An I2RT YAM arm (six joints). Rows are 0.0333 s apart.
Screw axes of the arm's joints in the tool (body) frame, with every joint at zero. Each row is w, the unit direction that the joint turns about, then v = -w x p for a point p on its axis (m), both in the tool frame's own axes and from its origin. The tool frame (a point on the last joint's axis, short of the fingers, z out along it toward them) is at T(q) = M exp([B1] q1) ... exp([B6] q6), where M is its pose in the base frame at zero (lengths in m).
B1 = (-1, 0, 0, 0, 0.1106, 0)
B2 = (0, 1, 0, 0.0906, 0, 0.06)
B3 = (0, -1, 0, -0.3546, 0, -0.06)
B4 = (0, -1, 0, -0.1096, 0, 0)
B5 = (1, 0, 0, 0, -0.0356, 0)
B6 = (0, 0, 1, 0, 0, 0)
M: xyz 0.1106 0 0.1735 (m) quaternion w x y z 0.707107 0 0.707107 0
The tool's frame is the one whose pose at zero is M.
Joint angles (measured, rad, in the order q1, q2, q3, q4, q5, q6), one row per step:
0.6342 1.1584 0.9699 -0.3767 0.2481 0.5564
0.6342 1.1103 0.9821 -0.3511 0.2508 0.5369
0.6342 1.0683 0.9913 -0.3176 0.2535 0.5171
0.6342 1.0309 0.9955 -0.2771 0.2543 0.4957
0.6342 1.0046 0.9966 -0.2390 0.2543 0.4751
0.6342 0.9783 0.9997 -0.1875 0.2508 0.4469
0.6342 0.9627 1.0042 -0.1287 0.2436 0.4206
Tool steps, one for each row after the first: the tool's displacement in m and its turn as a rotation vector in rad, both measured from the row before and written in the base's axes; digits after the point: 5 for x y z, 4 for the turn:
-0.00649 -0.00489 0.01788 0.0338 -0.0758 0.0071
-0.00617 -0.00466 0.01599 0.0323 -0.0752 0.0057
-0.00595 -0.00441 0.01375 0.0296 -0.0735 0.0064
-0.00439 -0.00323 0.00993 0.0203 -0.0599 0.0055
-0.00474 -0.00334 0.01197 0.0228 -0.0749 0.0090
-0.00306 -0.00194 0.01104 0.0233 -0.0728 0.0104

